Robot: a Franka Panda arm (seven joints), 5 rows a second.
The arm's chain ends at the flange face. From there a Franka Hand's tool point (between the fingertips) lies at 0.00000 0.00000 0.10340 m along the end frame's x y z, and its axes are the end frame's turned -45 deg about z.
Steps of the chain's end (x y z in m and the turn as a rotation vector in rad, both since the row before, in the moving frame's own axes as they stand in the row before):
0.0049 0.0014 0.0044 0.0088 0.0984 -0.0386
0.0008 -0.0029 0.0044 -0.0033 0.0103 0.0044
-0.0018 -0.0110 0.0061 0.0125 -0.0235 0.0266
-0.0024 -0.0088 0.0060 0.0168 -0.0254 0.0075
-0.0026 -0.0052 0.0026 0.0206 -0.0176 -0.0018
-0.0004 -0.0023 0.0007 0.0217 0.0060 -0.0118
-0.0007 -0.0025 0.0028 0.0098 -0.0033 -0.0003
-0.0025 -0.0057 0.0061 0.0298 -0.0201 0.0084
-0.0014 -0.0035 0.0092 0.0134 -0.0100 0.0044
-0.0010 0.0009 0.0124 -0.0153 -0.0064 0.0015
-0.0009 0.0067 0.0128 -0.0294 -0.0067 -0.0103
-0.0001 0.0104 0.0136 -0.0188 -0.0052 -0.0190
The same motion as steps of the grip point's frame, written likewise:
0.0104 0.0108 0.0039 -0.0634 0.0758 -0.0386
0.0031 -0.0005 0.0044 -0.0096 0.0049 0.0044
0.0057 -0.0117 0.0061 0.0255 -0.0078 0.0266
0.0039 -0.0110 0.0060 0.0298 -0.0061 0.0075
0.0021 -0.0083 0.0026 0.0270 0.0021 -0.0018
0.0034 -0.0031 0.0007 0.0111 0.0196 -0.0118
0.0017 -0.0032 0.0028 0.0093 0.0046 -0.0003
0.0030 -0.0094 0.0060 0.0353 0.0069 0.0084
0.0017 -0.0052 0.0092 0.0165 0.0024 0.0044
-0.0029 0.0006 0.0124 -0.0063 -0.0153 0.0015
-0.0080 0.0058 0.0128 -0.0161 -0.0255 -0.0103
-0.0092 0.0083 0.0136 -0.0096 -0.0170 -0.0190

